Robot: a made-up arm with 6 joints. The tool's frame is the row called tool.
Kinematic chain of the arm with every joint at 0, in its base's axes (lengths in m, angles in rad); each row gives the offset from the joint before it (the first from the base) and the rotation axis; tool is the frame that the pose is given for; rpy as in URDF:
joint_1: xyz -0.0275 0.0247 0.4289 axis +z
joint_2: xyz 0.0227 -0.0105 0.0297 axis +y
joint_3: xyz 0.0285 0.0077 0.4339 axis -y
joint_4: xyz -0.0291 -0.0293 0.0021 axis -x
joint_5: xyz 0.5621 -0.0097 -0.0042 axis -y
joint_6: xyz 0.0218 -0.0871 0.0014 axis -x
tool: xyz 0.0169 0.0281 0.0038 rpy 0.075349 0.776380 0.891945
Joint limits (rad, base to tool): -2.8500..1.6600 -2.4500..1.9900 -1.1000..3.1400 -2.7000..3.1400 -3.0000..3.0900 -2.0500..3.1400
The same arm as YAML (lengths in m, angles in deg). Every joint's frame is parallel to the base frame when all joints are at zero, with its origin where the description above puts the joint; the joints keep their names.
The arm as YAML. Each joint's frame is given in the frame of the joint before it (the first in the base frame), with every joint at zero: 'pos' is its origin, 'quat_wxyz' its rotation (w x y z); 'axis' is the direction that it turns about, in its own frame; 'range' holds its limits. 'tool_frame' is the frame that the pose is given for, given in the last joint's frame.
length_unit: m
angle_unit: deg
joints:
  - joint: joint_1
    pos: [-0.0275, 0.0247, 0.4289]
    quat_wxyz: [1.0, 0.0, 0.0, 0.0]
    axis: "+z"
    range: [-163.29, 95.11]
  - joint: joint_2
    pos: [0.0227, -0.0105, 0.0297]
    quat_wxyz: [1.0, 0.0, 0.0, 0.0]
    axis: "+y"
    range: [-140.37, 114.02]
  - joint: joint_3
    pos: [0.0285, 0.0077, 0.4339]
    quat_wxyz: [1.0, 0.0, 0.0, 0.0]
    axis: "-y"
    range: [-63.03, 179.91]
  - joint: joint_4
    pos: [-0.0291, -0.0293, 0.0021]
    quat_wxyz: [1.0, 0.0, 0.0, 0.0]
    axis: "-x"
    range: [-154.7, 179.91]
  - joint: joint_5
    pos: [0.5621, -0.0097, -0.0042]
    quat_wxyz: [1.0, 0.0, 0.0, 0.0]
    axis: "-y"
    range: [-171.89, 177.04]
  - joint: joint_6
    pos: [0.0218, -0.0871, 0.0014]
    quat_wxyz: [1.0, 0.0, 0.0, 0.0]
    axis: "-x"
    range: [-117.46, 179.91]
tool_frame:
  pos: [0.0169, 0.0281, 0.0038]
  quat_wxyz: [0.840622, -0.131697, 0.356287, 0.386096]

